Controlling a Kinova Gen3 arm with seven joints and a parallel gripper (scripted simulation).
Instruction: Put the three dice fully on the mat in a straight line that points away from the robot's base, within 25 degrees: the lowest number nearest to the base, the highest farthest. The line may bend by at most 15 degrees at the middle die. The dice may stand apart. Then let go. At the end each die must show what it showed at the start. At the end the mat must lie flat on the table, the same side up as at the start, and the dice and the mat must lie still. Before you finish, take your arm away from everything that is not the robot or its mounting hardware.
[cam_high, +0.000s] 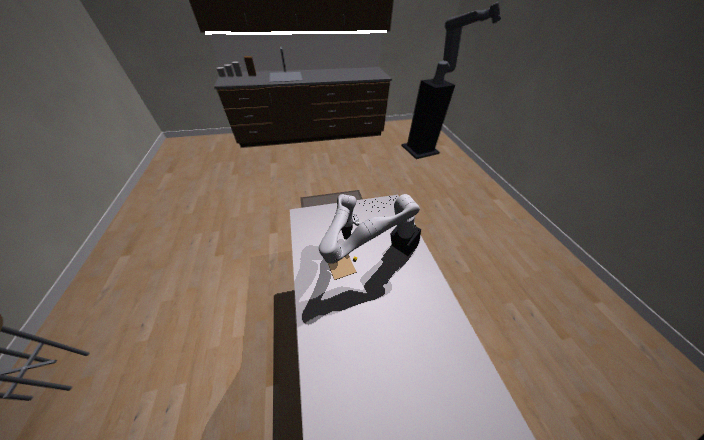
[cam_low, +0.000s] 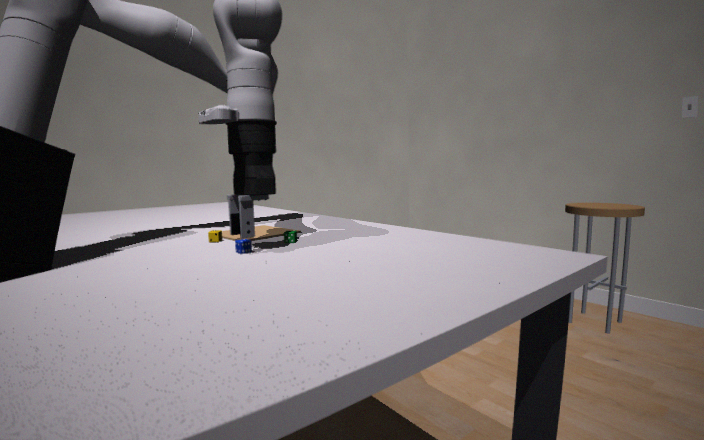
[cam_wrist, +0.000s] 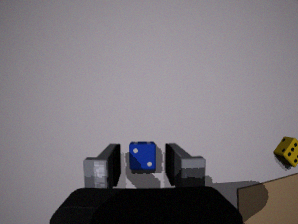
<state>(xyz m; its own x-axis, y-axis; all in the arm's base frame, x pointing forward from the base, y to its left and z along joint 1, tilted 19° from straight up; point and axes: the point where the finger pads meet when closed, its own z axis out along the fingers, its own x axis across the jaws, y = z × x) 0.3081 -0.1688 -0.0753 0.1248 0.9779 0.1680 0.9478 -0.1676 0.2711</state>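
The blue die lies 4 cm below my hand. Also, from my hand: tan mat: 15 cm to the left, 12 cm ahead, 4 cm below; yellow die: 13 cm to the left, 4 cm below, 2 cm ahead; green die: 10 cm ahead, 4 cm below, 1 cm to the left.
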